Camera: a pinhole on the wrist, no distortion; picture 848 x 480 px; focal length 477.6 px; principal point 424.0 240.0 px. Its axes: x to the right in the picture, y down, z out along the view. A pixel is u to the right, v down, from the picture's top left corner.
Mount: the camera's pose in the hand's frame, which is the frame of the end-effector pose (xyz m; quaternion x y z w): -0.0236 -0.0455 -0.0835 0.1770 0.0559 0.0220 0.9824
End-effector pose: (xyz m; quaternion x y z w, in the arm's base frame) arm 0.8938 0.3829 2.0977 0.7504 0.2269 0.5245 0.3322
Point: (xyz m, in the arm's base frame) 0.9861 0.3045 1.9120
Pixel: 111 345
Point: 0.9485 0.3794 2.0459
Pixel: 398 453
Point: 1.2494 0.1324 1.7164
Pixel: 123 369
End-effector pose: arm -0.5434 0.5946 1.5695 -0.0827 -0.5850 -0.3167 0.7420
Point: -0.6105 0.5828 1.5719
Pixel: 457 409
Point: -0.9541 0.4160 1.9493
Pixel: 715 177
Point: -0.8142 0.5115 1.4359
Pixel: 184 38
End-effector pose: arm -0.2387 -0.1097 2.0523 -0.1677 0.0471 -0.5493 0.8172
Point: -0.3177 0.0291 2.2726
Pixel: 182 345
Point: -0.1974 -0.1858 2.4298
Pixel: 532 332
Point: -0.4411 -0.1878 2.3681
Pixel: 425 68
